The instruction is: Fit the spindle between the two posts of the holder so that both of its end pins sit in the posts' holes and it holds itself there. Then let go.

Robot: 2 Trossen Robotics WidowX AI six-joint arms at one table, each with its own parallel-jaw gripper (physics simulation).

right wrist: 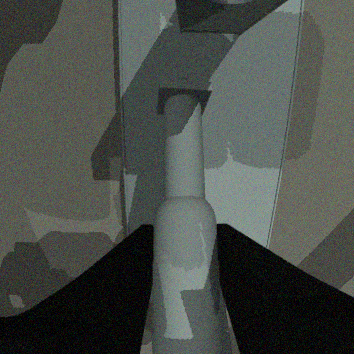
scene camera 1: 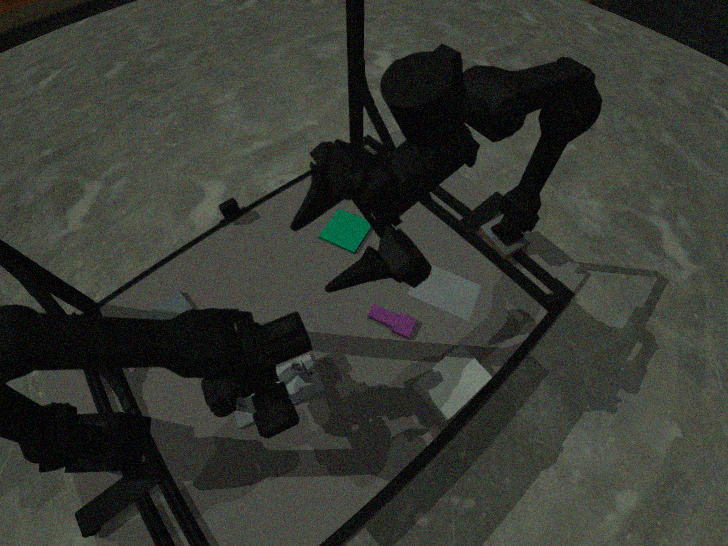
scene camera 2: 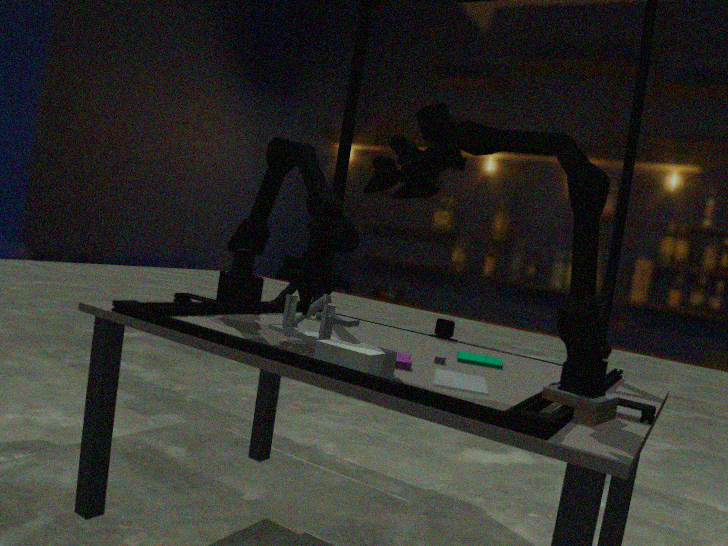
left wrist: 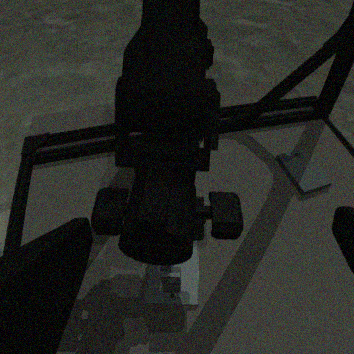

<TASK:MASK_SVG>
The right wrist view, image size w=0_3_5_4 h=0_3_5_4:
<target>my right gripper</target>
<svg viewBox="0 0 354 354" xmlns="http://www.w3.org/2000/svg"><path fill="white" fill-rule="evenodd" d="M153 225L141 224L75 279L28 310L13 316L0 316L0 354L139 354L152 286ZM216 223L219 284L240 354L354 354L353 296L299 269L229 224Z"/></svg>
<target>grey spindle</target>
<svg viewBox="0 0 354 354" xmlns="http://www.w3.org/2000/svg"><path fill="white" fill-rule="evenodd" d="M159 78L156 114L163 114L163 200L157 206L153 218L152 354L222 354L216 218L213 208L205 199L201 115L212 91L211 81L188 80L186 77L178 77L176 79Z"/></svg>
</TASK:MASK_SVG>
